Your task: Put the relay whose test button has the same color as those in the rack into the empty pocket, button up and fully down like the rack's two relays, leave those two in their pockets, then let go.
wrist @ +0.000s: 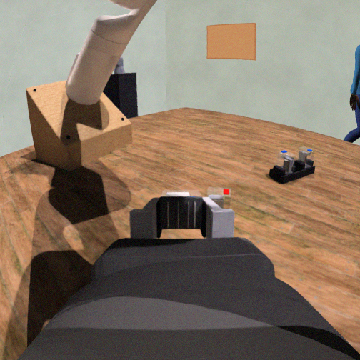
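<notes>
My gripper is shut on a relay, whose black ridged base faces the camera between the two grey fingertips; its button is hidden. A second relay, with a red button, stands on the table just beyond the right fingertip, which hides its lower part. The black rack stands on the table farther off to the right, well apart from the gripper. It holds two upright relays, a left one and a right one, both with blue buttons. The empty pocket is too small to make out clearly.
The round wooden table extends under everything. A wooden block carries a pale robot arm part at the left. A dark cabinet stands behind it. A person in blue is at the right edge. Dark shadows lie at the left.
</notes>
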